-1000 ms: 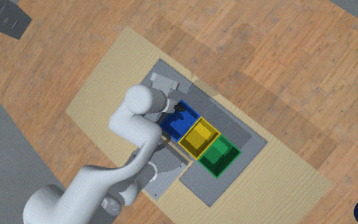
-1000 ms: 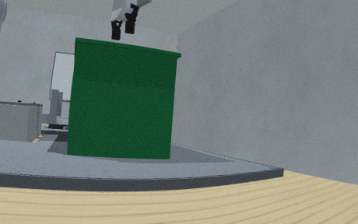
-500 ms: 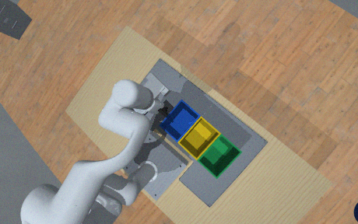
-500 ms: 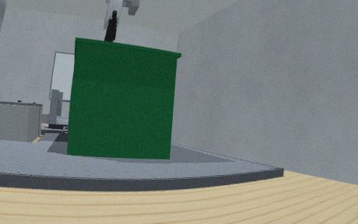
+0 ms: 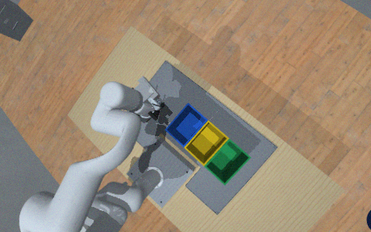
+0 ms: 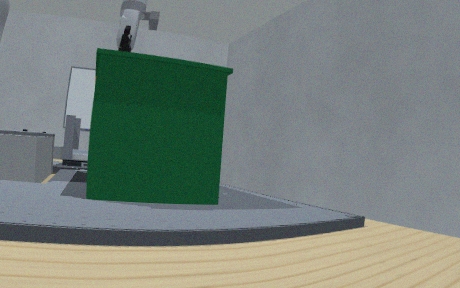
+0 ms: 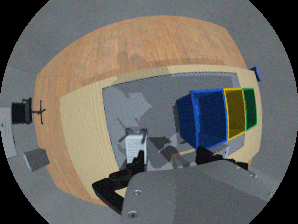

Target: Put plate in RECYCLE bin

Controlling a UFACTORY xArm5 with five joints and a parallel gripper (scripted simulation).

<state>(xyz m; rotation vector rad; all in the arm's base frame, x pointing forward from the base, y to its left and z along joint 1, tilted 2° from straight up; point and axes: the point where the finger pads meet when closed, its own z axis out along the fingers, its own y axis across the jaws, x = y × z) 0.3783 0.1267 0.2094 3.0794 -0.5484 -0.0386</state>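
The 96-well plate lies 26 cm below my hand, 12 cm to the left of it and 5 cm behind it. The rest, counted from my hand: yellow bin: 29 cm to the right, 21 cm below, 4 cm behind; then green bin: 42 cm to the right, 21 cm below, 7 cm behind; then blue bin: 21 cm below, 16 cm to the right, 1 cm behind.
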